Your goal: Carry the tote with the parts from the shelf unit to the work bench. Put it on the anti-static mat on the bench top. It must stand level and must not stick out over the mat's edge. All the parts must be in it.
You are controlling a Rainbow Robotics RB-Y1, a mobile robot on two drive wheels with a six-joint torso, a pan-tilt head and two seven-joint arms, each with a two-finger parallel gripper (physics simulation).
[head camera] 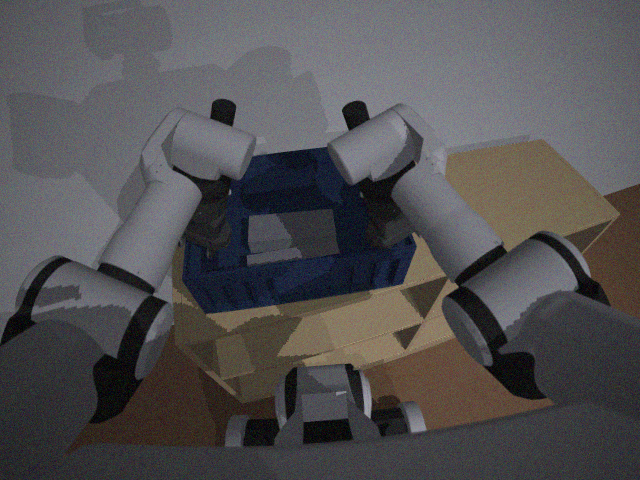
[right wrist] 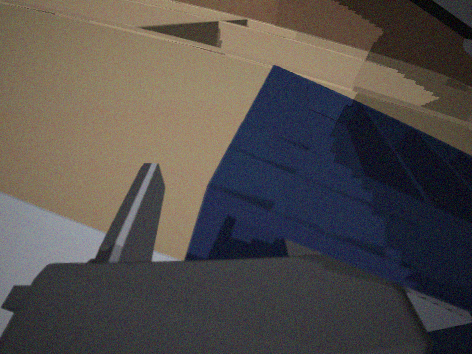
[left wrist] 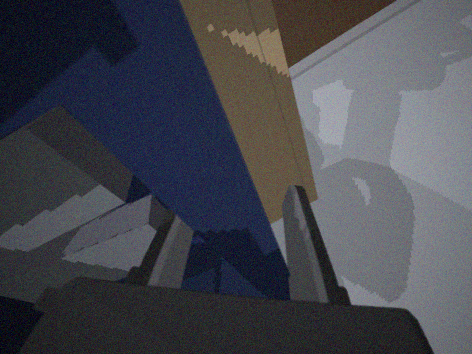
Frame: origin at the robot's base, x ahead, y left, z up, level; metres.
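Where they show: left gripper, fingertip midpoint: [head camera: 196,249]; right gripper, fingertip midpoint: [head camera: 403,244].
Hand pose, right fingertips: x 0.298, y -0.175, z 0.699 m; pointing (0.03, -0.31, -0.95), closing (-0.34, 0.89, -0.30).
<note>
Each offset is from my right fingertips to the top centre of the thing. "spot": to the spot under its first point. Level surfaces: height alone.
The blue tote [head camera: 299,232] stands on the tan shelf unit [head camera: 361,314] with grey block parts @(spot: dx +0.067, dy +0.218, dz -0.030 m) [head camera: 291,234] inside it. My left gripper [head camera: 207,227] reaches down over the tote's left wall. In the left wrist view its fingers [left wrist: 234,205] straddle the blue wall [left wrist: 164,126] and press on it, with the grey parts @(spot: dx -0.016, dy +0.286, dz -0.030 m) [left wrist: 57,182] on the inner side. My right gripper [head camera: 385,227] reaches over the right wall. In the right wrist view only its outer finger [right wrist: 140,205] shows, a little apart from the tote wall [right wrist: 305,182]. The inner finger is hidden.
The tan shelf top @(dz -0.087 m) [head camera: 516,190] stretches to the right of the tote and shows in the right wrist view [right wrist: 114,114]. A grey wall [head camera: 465,62] stands close behind. The brown floor @(dz -0.697 m) [head camera: 625,248] and my base [head camera: 325,408] lie below.
</note>
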